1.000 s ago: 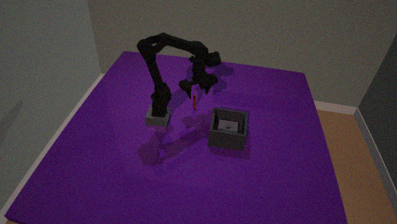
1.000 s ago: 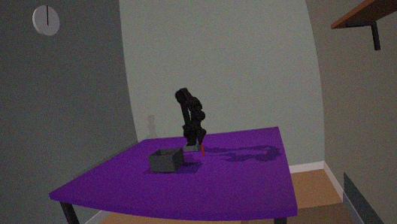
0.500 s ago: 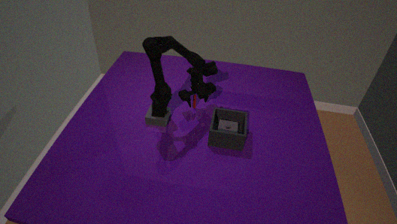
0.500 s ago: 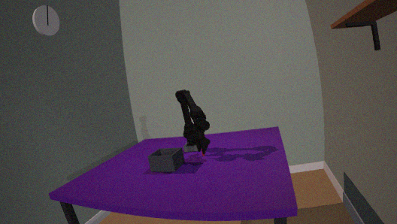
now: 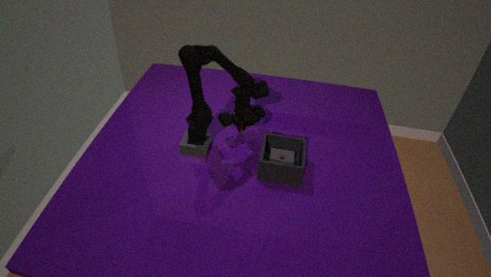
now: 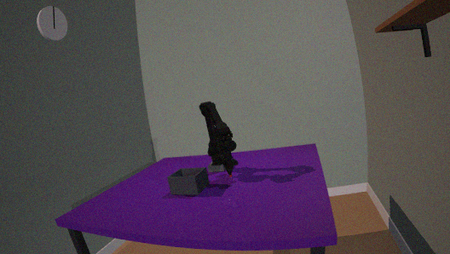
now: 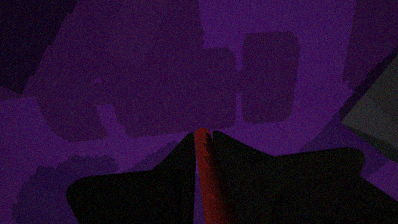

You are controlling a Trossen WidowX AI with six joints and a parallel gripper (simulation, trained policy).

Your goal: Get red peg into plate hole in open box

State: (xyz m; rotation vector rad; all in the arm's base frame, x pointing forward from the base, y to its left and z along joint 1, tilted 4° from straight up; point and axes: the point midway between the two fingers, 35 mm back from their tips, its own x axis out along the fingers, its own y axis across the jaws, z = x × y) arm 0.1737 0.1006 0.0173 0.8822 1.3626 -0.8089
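My gripper tip is 30 mm below the red peg. Round my gripper tip: grey box (160 mm ahead, 190 mm to the right, 10 mm above); pale plate (160 mm ahead, 190 mm to the right, 30 mm above).
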